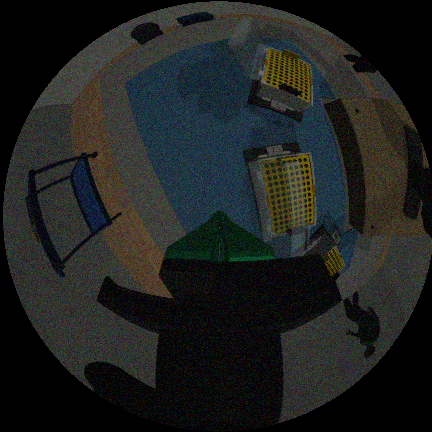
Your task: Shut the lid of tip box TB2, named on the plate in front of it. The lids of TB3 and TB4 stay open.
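Frame: origin at the arm's base, x left, y ahead, z down, level; metres.
Where they show: gripper, fingertip midpoint: (pixel 218 216).
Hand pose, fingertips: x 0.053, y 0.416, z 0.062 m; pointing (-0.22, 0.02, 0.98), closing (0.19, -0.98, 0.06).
Each offset is from my fingertips to the top centre of the thing. "*": to the spot under its first point. Level surfaces: height alone.
Tip box TB2 @(* dx -0.017, dy -0.057, dz -0.021 m) (pixel 288 195) is the middle box, with a yellow rack, on the blue mat @(dz +0.131 m) (pixel 165 120). Its clear lid @(* dx +0.007, dy -0.045, dz +0.047 m) (pixel 258 200) shows as a pale side wall along the box's left side and a hazy sheen over the rack, so it looks lowered; whether it sits fully flush I cannot tell. The TB2 plate is not readable. The upper box, TB3 @(dx -0.201, dy -0.148, dz +0.057 m) (pixel 286 72), has its clear lid (pixel 241 32) raised at its upper left. A third box @(dx +0.204, dy -0.223, dz +0.057 m) (pixel 334 260) at lower right is partly hidden by my gripper body. My green-fingered gripper (pixel 218 216) is shut and empty, left of TB2's lower-left corner.
A tan board (pixel 385 175) with a dark front edge stands to the right of the boxes. A blue and black frame (pixel 46 230) stands at the left, beyond the table's wooden edge (pixel 117 220). Dark objects show at the upper left, upper right and lower right.
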